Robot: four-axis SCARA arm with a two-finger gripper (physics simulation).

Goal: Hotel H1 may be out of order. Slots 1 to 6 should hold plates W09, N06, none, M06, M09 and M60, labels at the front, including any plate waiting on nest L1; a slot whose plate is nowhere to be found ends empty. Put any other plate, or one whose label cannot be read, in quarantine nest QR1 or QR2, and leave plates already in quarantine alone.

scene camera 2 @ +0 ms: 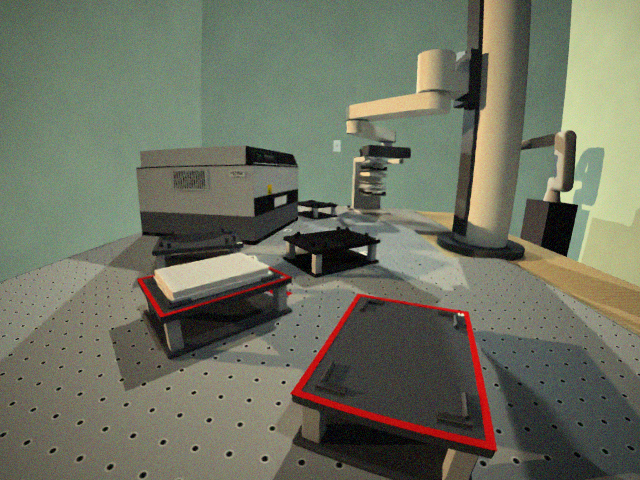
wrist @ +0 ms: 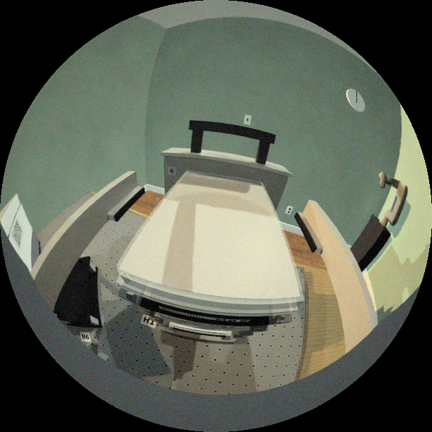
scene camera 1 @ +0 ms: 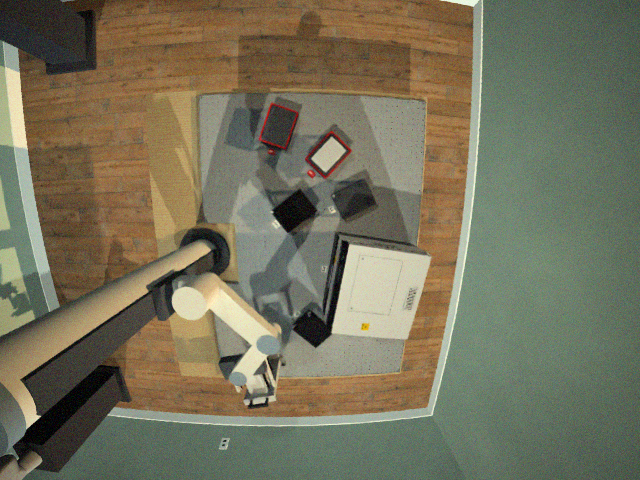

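Pixels of known places: gripper, fingertip midpoint: (scene camera 2: 372, 160) (scene camera 1: 256, 388); arm's base at its link origin: (scene camera 2: 478, 247) (scene camera 1: 205, 253).
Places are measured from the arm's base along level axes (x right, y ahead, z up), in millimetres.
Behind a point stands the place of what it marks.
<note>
My gripper (scene camera 1: 256, 381) @(x 560, y 266, z 254 mm) (scene camera 2: 379, 161) @(x 560, y 266, z 254 mm) (wrist: 222, 191) is open, its fingers standing wide on either side of the upper part of hotel H1 (scene camera 2: 361, 201) @(x 593, y 304, z 56 mm) (wrist: 272, 180). In the wrist view a pale, clear-lidded plate (wrist: 210, 245) lies close between the fingers, with a dark front strip whose label I cannot read surely; lower plates are mostly hidden beneath it. A "6" tag (wrist: 171, 170) shows on the hotel's back panel. One red-edged quarantine nest (scene camera 1: 336, 163) (scene camera 2: 227, 296) bears a white plate (scene camera 1: 328, 153) @(x -453, y 584, z 77 mm) (scene camera 2: 211, 273) @(x -467, y 579, z 77 mm). The other red-edged nest (scene camera 1: 279, 125) @(x -569, y 379, z 63 mm) (scene camera 2: 408, 361) @(x -587, y 375, z 63 mm) is empty.
A large grey-white instrument (scene camera 1: 379, 289) @(x 75, y 779, z 256 mm) (scene camera 2: 196, 180) @(x -87, y 792, z 172 mm) (wrist: 19, 230) stands beside several black nests. One nest (scene camera 1: 312, 328) @(x 368, y 522, z 63 mm) (wrist: 77, 300), tagged N6, is near the hotel; two more (scene camera 1: 294, 210) @(x -212, y 442, z 62 mm) (scene camera 1: 354, 198) @(x -267, y 702, z 62 mm) stand mid-table. The arm's column (scene camera 2: 498, 129) @(x -70, y 27, z 327 mm) rises at the table's side.
</note>
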